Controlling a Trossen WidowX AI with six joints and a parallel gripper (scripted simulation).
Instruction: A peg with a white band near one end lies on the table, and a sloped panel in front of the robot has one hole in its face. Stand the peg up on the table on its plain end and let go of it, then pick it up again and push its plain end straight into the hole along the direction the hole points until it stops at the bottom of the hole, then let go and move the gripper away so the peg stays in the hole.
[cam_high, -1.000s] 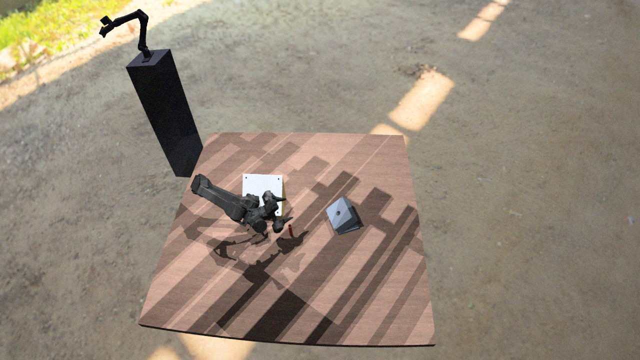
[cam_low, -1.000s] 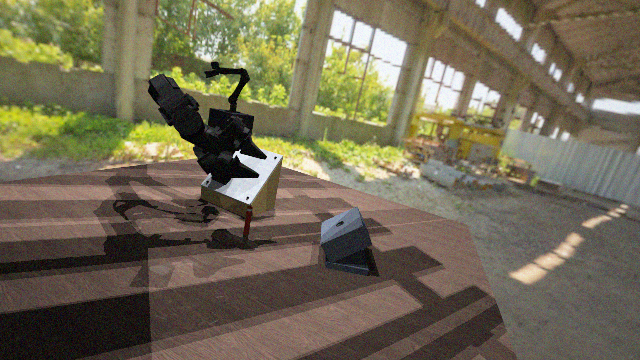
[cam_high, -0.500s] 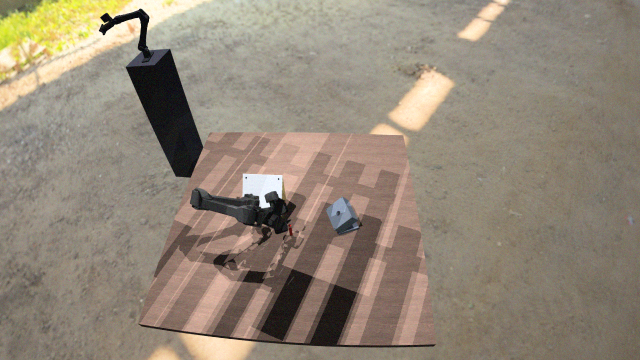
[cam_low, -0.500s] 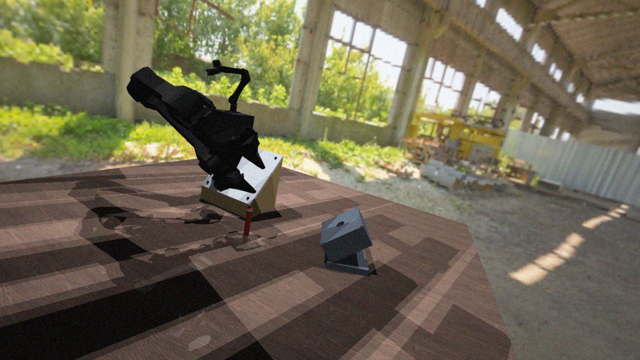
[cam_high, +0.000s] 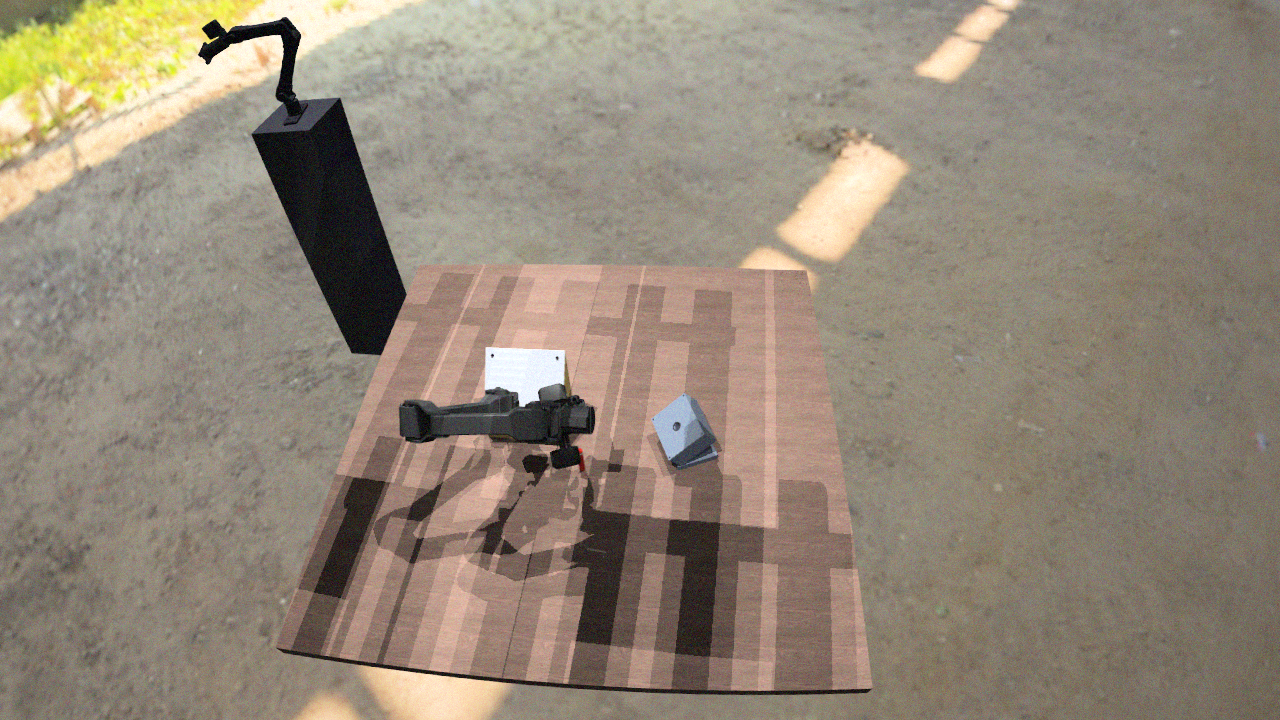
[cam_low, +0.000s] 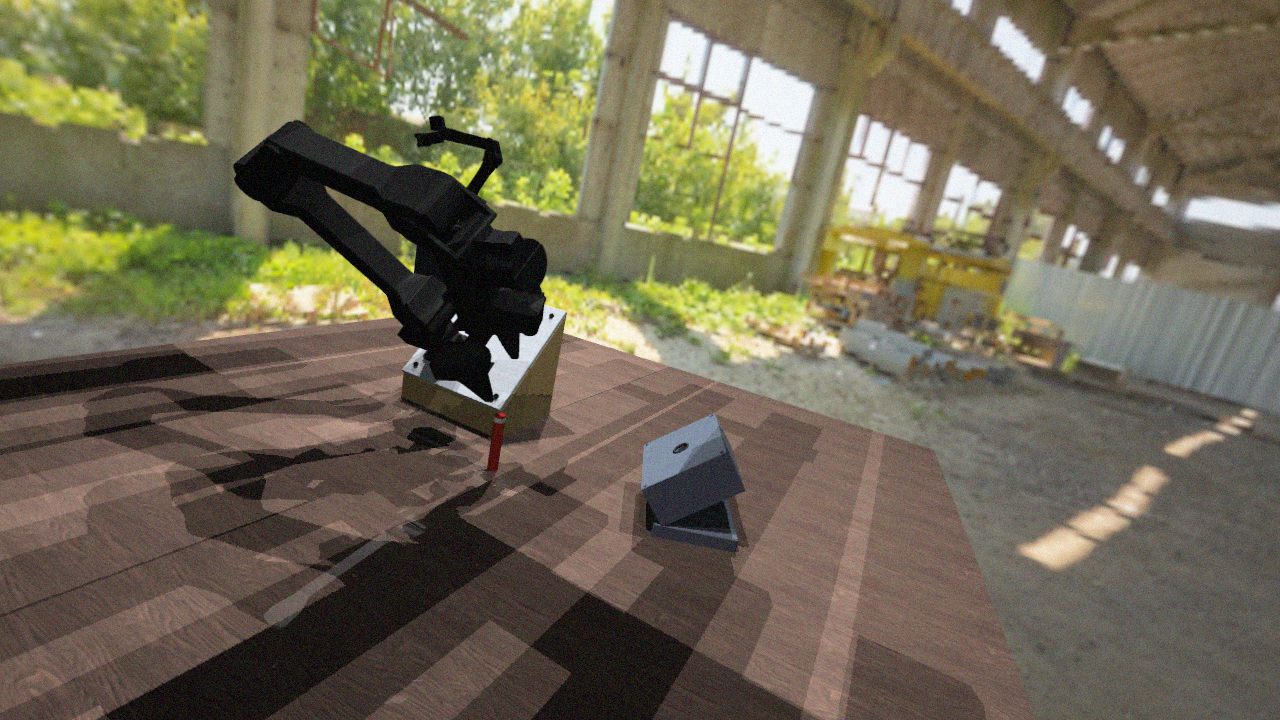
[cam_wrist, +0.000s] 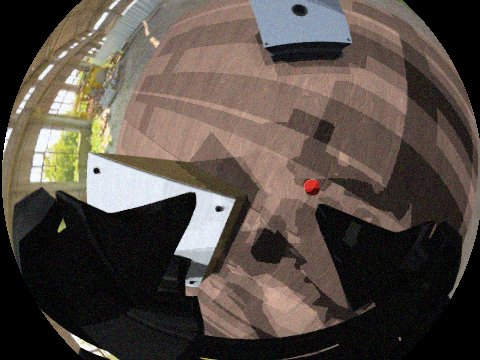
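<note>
The red peg lies 3 cm ahead of my gripper tip, 3 cm to the right of it and 6 cm below it. Also, from my gripper tip: grey sloped panel: 27 cm ahead, 6 cm to the left, 4 cm below.
</note>
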